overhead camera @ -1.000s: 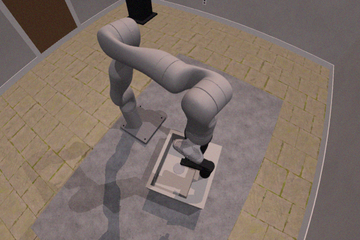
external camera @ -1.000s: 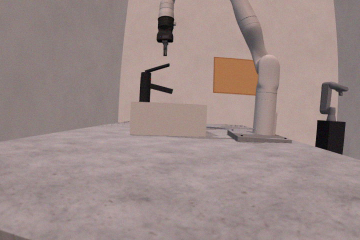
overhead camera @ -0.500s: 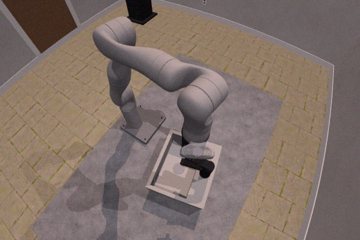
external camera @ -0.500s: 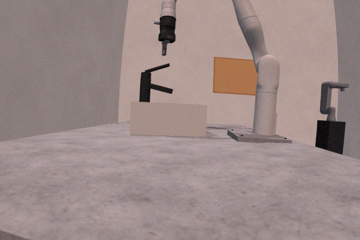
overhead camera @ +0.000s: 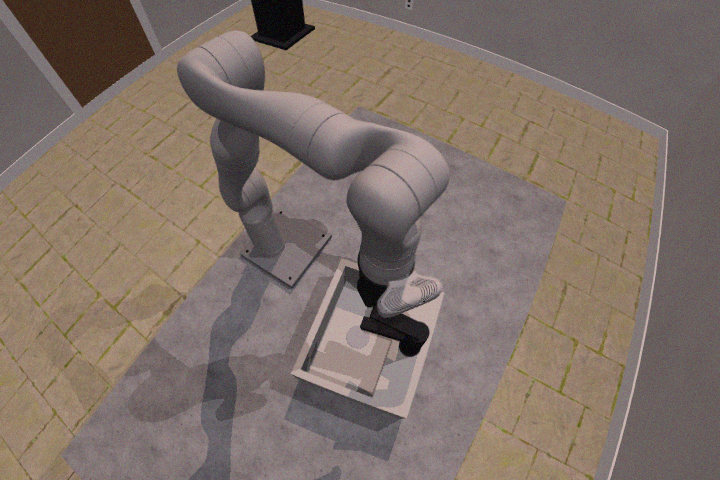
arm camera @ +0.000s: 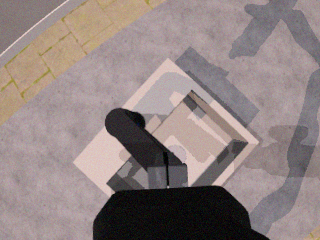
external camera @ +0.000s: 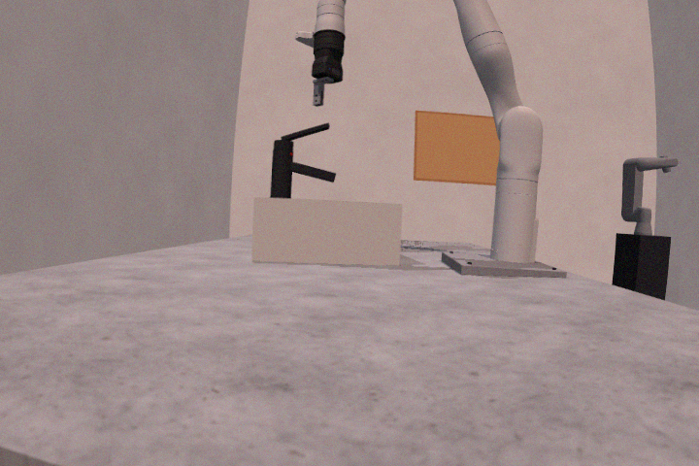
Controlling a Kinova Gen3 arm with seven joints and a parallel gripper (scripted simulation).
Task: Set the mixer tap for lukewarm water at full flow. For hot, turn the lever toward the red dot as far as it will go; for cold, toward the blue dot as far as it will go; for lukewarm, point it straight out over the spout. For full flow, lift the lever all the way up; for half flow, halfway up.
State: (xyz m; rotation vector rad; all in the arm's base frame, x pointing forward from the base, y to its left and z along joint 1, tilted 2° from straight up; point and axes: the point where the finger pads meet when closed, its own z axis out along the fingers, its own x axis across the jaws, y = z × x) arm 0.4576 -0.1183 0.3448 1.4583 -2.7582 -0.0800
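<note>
The lever lies 2 cm ahead of my hand, 2 cm to the left of it and 9 cm below it. Round my hand: black mixer tap (5 cm ahead, 2 cm to the left, 15 cm below); sink basin (4 cm behind, 1 cm to the left, 34 cm below).
</note>
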